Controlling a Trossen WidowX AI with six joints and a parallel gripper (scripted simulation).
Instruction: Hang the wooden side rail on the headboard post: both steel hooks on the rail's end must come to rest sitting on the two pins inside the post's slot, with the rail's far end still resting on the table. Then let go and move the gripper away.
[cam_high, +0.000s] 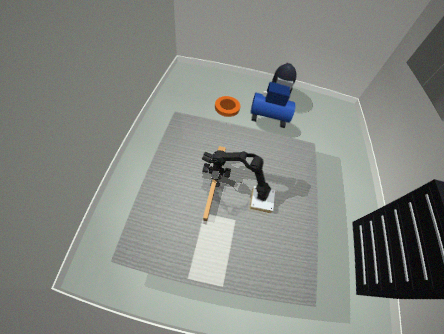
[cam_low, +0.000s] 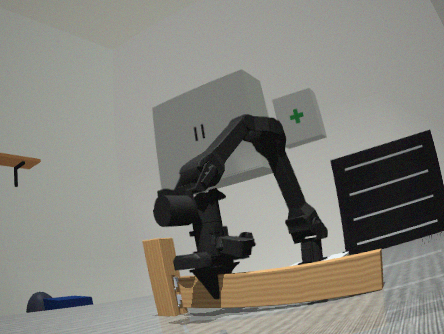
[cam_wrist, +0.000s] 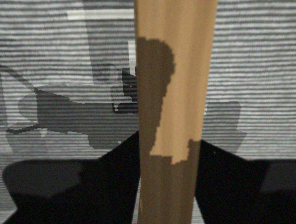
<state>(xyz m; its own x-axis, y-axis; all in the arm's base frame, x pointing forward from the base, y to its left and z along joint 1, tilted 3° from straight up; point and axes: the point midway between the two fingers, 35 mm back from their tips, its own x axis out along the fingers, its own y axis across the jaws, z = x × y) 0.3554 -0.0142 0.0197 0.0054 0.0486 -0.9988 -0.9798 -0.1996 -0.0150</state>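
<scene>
The wooden headboard post is 130 mm to the right of my gripper tip, 40 mm above it and 30 mm ahead of it.
</scene>
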